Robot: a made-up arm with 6 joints. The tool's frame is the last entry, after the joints.
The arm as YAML. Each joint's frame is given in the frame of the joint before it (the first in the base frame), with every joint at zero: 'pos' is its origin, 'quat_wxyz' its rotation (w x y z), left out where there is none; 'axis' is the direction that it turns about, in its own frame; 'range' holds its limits. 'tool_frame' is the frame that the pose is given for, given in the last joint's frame.
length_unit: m
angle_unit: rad
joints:
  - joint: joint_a
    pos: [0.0, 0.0, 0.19]
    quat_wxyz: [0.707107, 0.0, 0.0, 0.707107]
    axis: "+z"
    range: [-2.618, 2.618]
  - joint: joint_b
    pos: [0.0, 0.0, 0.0]
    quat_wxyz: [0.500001, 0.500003, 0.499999, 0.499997]
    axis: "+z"
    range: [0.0, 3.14]
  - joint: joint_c
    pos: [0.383, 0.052, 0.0]
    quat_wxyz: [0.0, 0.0, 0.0, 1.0]
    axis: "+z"
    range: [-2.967, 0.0]
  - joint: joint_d
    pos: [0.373, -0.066, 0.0]
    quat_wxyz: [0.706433, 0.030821, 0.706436, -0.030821]
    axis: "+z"
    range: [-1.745, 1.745]
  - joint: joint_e
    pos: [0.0, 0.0, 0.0]
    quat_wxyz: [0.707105, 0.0, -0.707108, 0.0]
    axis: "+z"
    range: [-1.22, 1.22]
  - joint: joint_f
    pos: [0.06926, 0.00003, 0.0]
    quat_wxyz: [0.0, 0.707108, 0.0, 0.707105]
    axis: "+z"
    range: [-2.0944, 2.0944]
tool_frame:
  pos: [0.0, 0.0, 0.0]
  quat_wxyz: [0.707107, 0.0, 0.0, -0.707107]
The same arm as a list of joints. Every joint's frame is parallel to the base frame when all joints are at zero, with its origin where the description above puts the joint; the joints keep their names.
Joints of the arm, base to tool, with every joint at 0 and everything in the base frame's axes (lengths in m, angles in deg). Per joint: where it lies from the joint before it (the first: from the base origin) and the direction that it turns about. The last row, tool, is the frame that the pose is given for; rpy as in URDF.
joint_a: offset 0 0 0.19 axis +z
joint_b: offset 0 0 0 axis +y
joint_c: offset -0.383 0 0.052 axis +y
joint_d: offset 0.373 0 0.066 axis 0.9962 0 0.0871
joint_e: offset 0 0 0 axis +y
joint_f: offset 0.069 0 0.006 axis 0.9962 0 0.0871
tool: offset 0 0 0 rpy 0 85 0
Joint limits (deg, base to tool): -150..150 0..179.91 -170..0 -99.98..99.98 -69.9..69.9 -120..120

